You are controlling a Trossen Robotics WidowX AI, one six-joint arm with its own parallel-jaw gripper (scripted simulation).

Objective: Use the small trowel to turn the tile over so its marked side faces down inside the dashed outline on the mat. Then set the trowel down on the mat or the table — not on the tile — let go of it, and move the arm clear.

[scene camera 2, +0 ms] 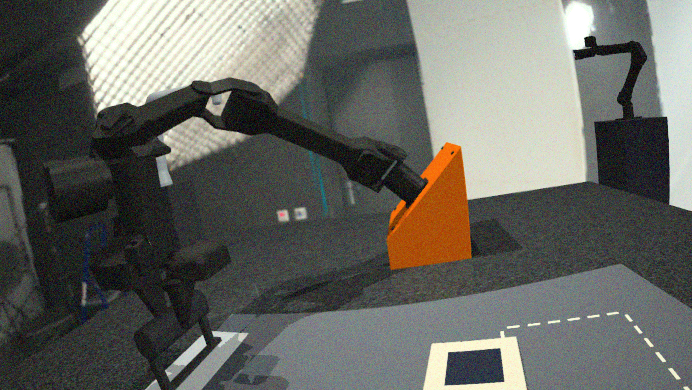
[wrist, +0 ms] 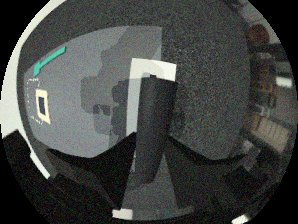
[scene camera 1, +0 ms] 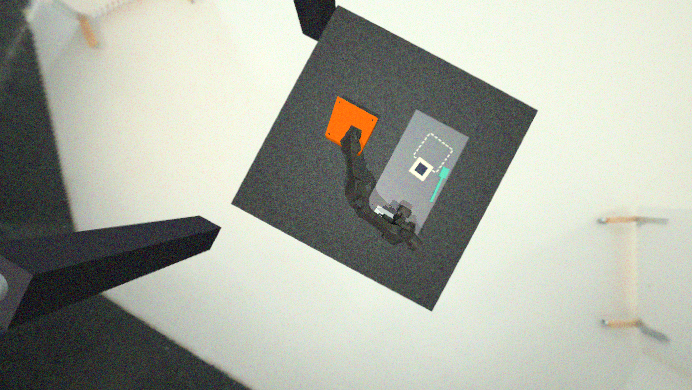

Path:
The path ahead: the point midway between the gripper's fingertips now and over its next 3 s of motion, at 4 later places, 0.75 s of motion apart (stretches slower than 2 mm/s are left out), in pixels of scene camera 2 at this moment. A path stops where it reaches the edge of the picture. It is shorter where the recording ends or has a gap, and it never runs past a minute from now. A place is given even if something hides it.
The gripper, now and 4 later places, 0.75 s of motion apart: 175, 326; 172, 309; 177, 304; 185, 303; 188, 320

